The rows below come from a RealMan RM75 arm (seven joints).
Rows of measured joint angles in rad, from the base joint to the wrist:
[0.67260, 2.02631, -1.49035, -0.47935, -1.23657, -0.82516, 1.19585]
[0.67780, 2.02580, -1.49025, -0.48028, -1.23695, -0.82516, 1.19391]
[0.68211, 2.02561, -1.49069, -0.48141, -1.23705, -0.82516, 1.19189]
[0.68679, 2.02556, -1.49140, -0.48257, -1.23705, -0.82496, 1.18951]
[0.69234, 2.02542, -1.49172, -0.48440, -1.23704, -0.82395, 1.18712]
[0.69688, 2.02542, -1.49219, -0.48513, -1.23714, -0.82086, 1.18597]
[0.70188, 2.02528, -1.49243, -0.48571, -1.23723, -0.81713, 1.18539]
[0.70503, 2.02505, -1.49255, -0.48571, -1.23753, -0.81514, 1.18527]
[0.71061, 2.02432, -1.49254, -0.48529, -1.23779, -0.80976, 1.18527]
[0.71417, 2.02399, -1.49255, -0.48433, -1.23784, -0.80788, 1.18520]
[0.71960, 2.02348, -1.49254, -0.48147, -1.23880, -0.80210, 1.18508]
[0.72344, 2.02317, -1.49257, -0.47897, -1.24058, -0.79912, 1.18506]
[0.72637, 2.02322, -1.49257, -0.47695, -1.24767, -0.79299, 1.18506]
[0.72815, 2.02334, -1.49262, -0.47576, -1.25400, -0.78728, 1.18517]
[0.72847, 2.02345, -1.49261, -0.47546, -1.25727, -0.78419, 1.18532]
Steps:
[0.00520, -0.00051, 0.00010, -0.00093, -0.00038, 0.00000, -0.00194]
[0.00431, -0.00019, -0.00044, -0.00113, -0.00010, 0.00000, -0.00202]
[0.00468, -0.00005, -0.00071, -0.00116, 0.00000, 0.00020, -0.00238]
[0.00555, -0.00014, -0.00032, -0.00183, 0.00001, 0.00101, -0.00239]
[0.00454, 0.00000, -0.00047, -0.00073, -0.00010, 0.00309, -0.00115]
[0.00500, -0.00014, -0.00024, -0.00058, -0.00009, 0.00373, -0.00058]
[0.00315, -0.00023, -0.00012, 0.00000, -0.00030, 0.00199, -0.00012]
[0.00558, -0.00073, 0.00001, 0.00042, -0.00026, 0.00538, 0.00000]
[0.00356, -0.00033, -0.00001, 0.00096, -0.00005, 0.00188, -0.00007]
[0.00543, -0.00051, 0.00001, 0.00286, -0.00096, 0.00578, -0.00012]
[0.00384, -0.00031, -0.00003, 0.00250, -0.00178, 0.00298, -0.00002]
[0.00293, 0.00005, 0.00000, 0.00202, -0.00709, 0.00613, 0.00000]
[0.00178, 0.00012, -0.00005, 0.00119, -0.00633, 0.00571, 0.00011]
[0.00032, 0.00011, 0.00001, 0.00030, -0.00327, 0.00309, 0.00015]

